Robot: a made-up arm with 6 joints. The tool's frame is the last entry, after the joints.
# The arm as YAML. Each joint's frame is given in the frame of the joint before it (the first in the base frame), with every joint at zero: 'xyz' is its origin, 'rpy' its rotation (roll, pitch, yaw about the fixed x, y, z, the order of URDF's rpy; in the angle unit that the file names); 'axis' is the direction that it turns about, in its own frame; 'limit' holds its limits. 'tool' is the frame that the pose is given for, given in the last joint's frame.
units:
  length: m
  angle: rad
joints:
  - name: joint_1
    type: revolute
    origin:
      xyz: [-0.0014, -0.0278, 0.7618]
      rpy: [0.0, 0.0, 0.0]
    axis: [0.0, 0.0, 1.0]
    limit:
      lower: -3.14
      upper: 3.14
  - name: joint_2
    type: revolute
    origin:
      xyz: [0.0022, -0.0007, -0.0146]
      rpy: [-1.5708, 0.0, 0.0]
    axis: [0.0, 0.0, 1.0]
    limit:
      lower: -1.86
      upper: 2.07
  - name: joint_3
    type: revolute
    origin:
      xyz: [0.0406, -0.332, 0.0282]
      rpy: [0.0, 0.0, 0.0]
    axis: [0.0, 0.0, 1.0]
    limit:
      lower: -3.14
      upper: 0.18
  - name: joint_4
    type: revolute
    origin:
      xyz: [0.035, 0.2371, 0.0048]
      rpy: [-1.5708, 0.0, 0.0]
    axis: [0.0, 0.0, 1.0]
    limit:
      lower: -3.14
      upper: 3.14
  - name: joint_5
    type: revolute
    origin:
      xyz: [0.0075, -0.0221, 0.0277]
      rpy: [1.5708, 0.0, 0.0]
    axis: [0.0, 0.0, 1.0]
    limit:
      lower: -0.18
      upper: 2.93
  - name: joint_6
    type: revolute
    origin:
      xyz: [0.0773, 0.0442, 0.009]
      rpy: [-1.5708, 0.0, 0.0]
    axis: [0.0, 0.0, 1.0]
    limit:
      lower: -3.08
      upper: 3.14
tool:
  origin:
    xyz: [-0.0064, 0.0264, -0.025]
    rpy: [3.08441, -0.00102, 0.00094]
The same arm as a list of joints. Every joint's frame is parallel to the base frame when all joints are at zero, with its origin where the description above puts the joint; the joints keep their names.
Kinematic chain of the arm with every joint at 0, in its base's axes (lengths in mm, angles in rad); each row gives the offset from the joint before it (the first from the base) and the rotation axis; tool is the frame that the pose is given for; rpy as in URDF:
joint_1: xyz -1.4 -27.8 761.8 axis +z
joint_2: xyz 2.2 -0.7 -14.6 axis +y
joint_3: xyz 40.6 28.2 332 axis +y
joint_4: xyz 35 4.8 -237.1 axis -z
joint_5: xyz 7.5 22.1 -27.7 axis +y
joint_6: xyz 77.3 9 -44.2 axis -z
tool: xyz -6.4 -26.4 25 rpy -0.0572 0.001 -0.0009
Joint limits (rad, base to tool): -3.14..3.14 -1.86..2.07 -3.14..0.18 -3.14..3.14 -0.18..2.93 -3.08..3.14

